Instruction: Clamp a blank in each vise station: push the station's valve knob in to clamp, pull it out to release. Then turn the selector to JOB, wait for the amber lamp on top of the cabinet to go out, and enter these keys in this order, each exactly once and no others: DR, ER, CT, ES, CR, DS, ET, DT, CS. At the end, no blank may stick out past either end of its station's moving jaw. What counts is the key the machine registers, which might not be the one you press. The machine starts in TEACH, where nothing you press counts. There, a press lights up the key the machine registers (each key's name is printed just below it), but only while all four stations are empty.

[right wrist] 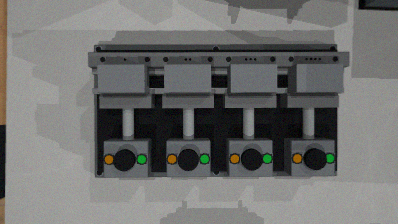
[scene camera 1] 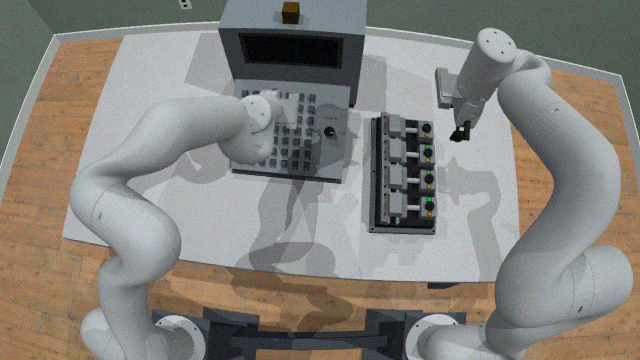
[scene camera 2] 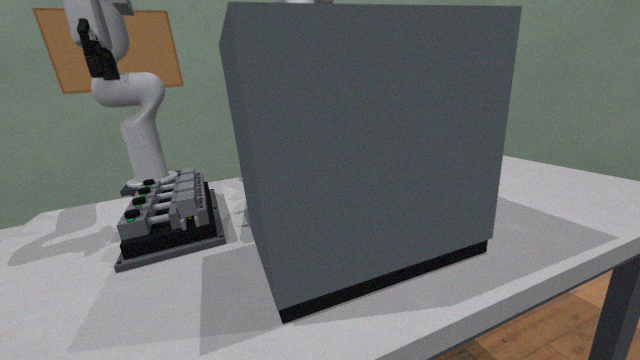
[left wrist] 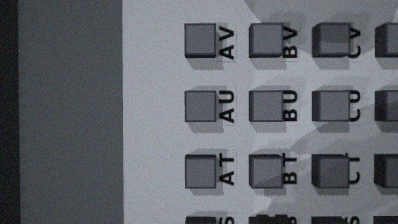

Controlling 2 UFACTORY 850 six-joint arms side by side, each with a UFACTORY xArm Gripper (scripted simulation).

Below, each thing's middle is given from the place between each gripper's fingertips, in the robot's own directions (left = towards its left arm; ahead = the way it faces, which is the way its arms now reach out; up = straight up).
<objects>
Now: left hand 10 cm above the key panel [scene camera 1: 331, 102], 5 cm to the left of it and 2 cm past it.
The key panel is 130 mm ahead of my right hand [scene camera 2: 107, 78], 410 mm to the left of it and 300 mm below it.
</objects>
